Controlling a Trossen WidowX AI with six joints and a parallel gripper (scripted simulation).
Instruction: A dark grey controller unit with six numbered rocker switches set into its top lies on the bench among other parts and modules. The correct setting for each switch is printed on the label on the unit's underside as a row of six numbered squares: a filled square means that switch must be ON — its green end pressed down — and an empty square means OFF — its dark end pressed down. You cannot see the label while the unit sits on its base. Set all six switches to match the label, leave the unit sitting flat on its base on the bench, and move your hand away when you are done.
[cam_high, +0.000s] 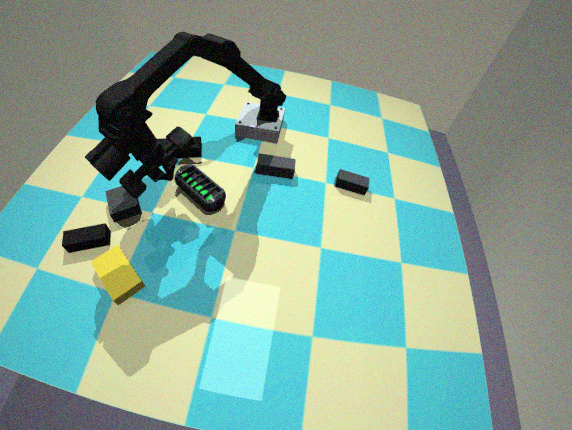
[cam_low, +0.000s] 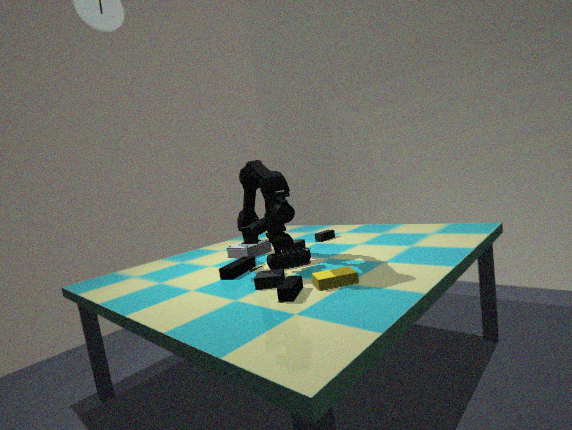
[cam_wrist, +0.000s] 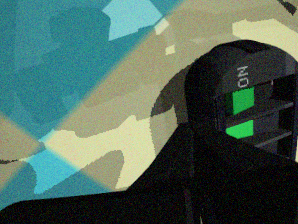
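Now: gripper tip 150 mm past the long dark block, 60 mm to the left of it and 40 mm above it. Also, from my gripper tip: yellow block 250 mm ahead, 40 mm to the right, 40 mm below.
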